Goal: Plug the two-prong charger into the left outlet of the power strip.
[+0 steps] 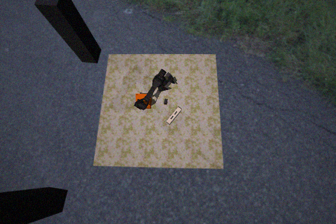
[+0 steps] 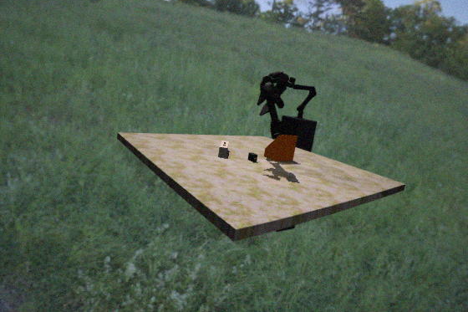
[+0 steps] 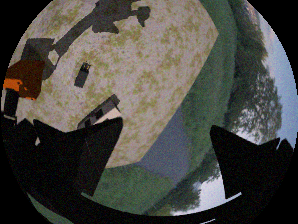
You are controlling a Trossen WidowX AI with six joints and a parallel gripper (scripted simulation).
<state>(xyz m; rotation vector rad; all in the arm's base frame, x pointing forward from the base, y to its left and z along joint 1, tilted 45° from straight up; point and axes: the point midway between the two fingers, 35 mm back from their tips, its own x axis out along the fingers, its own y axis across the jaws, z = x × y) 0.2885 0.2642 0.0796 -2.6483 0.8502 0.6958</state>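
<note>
My gripper tip is now 60 mm past the dark charger, 50 mm to the left of it and 270 mm above it.
</note>
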